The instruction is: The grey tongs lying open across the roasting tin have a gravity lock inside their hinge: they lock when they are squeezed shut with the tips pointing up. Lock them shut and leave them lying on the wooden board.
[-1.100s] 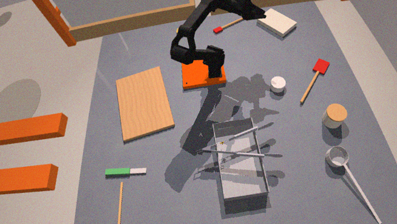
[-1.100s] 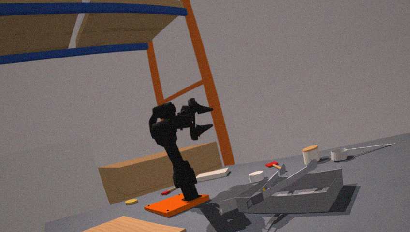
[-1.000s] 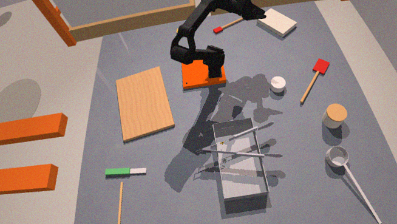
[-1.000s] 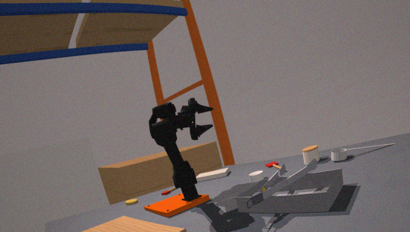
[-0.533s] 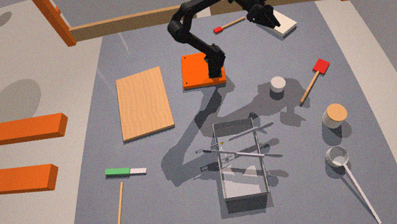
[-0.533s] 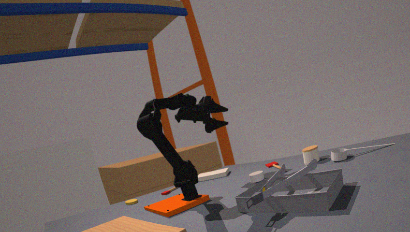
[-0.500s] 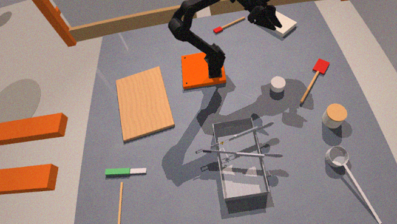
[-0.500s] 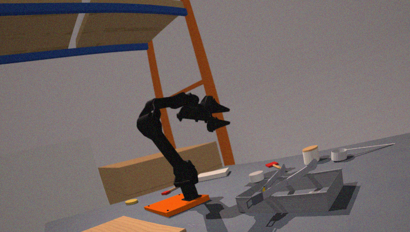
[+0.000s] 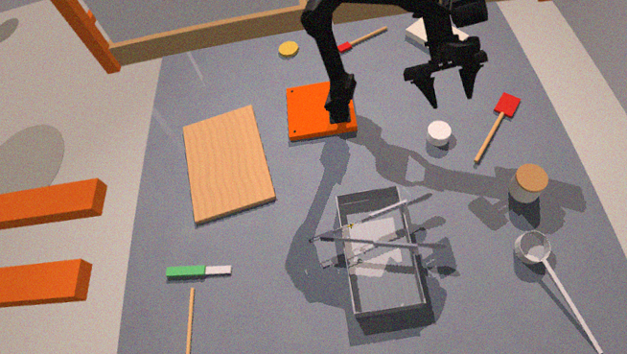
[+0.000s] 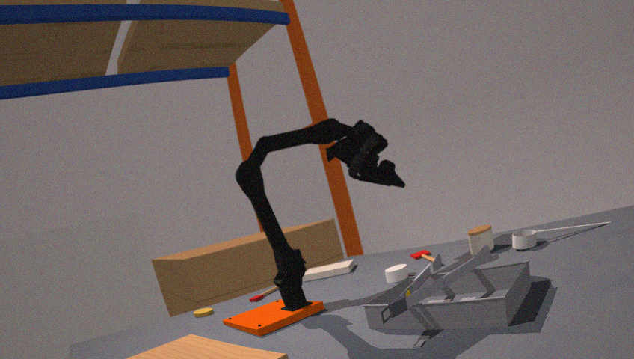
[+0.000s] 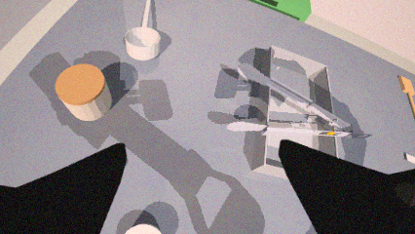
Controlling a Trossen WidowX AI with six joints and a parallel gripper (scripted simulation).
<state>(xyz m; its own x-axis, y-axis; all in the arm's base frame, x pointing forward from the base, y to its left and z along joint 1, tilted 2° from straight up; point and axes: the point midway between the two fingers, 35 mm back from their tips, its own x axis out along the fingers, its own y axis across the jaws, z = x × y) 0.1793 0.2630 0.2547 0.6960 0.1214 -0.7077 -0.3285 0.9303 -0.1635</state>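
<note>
The yellow part is 260 mm to the right of my gripper tip, 190 mm below it and 190 mm ahead of it. Round my gripper tip: white puck 240 mm below, 90 mm behind, 20 mm to the left; then roasting tin 240 mm ahead, 230 mm below, 200 mm to the right; then red spatula 250 mm below, 210 mm to the left, 130 mm behind.
</note>
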